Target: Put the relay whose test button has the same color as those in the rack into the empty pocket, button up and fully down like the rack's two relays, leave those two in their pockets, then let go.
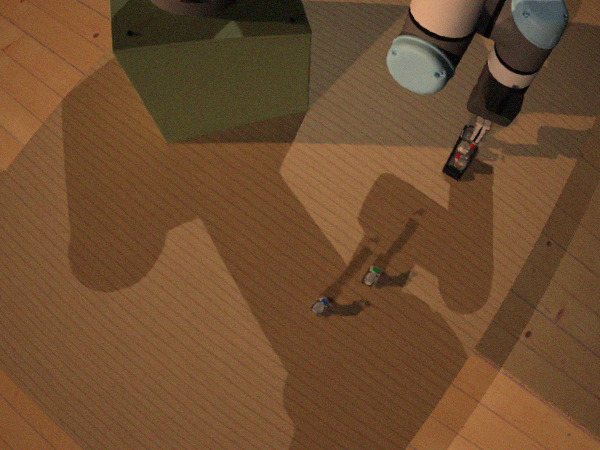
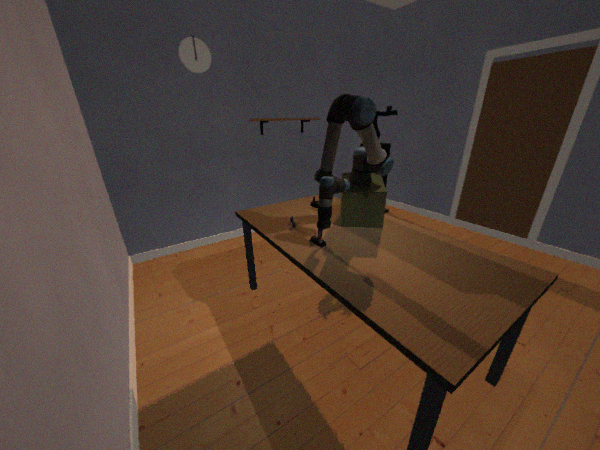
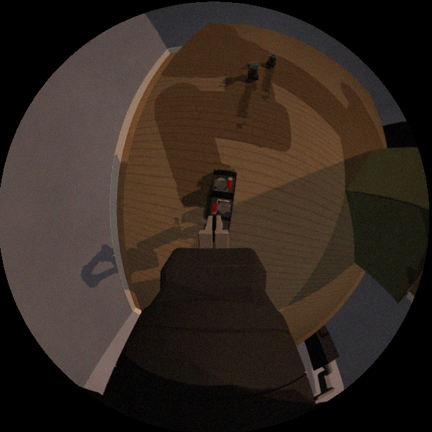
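Note:
The black rack stands on the table with its three pockets in a row. Relays with red buttons sit upright in the far pocket and the middle pocket. My gripper is shut and empty, its tips low at the pocket nearest the arm. Grey and dark parts of a relay show beside the fingers there; its button and how deep it sits are hidden. A green-button relay and a blue-button relay stand apart on the table.
A large green block under the arm's base stands to one side of the rack. The table edge runs near the rack. Arm shadows cross the table around the loose relays.

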